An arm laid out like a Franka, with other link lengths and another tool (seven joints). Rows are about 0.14 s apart.
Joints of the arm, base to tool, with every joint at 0 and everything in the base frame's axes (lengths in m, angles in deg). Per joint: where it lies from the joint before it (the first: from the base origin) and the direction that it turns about. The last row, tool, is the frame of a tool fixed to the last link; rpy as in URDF.
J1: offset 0.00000 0.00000 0.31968 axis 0 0 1
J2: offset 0.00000 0.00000 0.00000 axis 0 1 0
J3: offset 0.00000 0.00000 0.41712 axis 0 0 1
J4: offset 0.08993 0.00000 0.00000 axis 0 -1 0
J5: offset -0.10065 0.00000 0.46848 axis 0 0 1
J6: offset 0.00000 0.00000 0.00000 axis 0 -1 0
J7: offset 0.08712 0.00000 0.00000 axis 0 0 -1
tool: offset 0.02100 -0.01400 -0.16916 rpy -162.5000 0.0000 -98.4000
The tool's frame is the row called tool.
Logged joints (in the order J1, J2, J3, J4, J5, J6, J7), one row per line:
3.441, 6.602, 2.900, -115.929, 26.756, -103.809, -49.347
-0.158, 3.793, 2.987, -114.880, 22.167, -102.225, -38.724
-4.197, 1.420, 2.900, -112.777, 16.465, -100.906, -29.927
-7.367, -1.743, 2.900, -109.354, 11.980, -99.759, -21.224
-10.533, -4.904, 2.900, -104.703, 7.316, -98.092, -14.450
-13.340, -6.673, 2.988, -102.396, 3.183, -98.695, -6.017
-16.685, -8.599, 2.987, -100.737, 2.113, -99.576, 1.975
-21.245, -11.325, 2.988, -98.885, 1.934, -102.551, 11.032
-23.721, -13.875, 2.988, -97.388, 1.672, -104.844, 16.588
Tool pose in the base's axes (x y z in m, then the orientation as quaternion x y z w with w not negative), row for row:
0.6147, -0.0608, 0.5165, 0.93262, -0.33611, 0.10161, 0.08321
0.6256, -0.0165, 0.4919, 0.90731, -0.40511, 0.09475, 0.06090
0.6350, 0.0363, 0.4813, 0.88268, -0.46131, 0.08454, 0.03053
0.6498, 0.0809, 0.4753, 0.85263, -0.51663, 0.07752, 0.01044
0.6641, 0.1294, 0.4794, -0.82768, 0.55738, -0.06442, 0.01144
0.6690, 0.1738, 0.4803, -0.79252, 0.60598, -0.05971, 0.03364
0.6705, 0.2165, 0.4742, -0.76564, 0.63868, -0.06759, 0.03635
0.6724, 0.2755, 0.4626, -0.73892, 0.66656, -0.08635, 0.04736
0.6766, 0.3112, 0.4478, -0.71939, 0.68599, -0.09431, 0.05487
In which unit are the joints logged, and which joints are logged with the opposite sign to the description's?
The joints are logged in degrees. Opposite sign: J1, J2, J5, J6.
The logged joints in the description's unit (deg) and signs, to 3 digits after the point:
-3.441, -6.602, 2.900, -115.929, -26.756, 103.809, -49.347
0.158, -3.793, 2.987, -114.880, -22.167, 102.225, -38.724
4.197, -1.420, 2.900, -112.777, -16.465, 100.906, -29.927
7.367, 1.743, 2.900, -109.354, -11.980, 99.759, -21.224
10.533, 4.904, 2.900, -104.703, -7.316, 98.092, -14.450
13.340, 6.673, 2.988, -102.396, -3.183, 98.695, -6.017
16.685, 8.599, 2.987, -100.737, -2.113, 99.576, 1.975
21.245, 11.325, 2.988, -98.885, -1.934, 102.551, 11.032
23.721, 13.875, 2.988, -97.388, -1.672, 104.844, 16.588

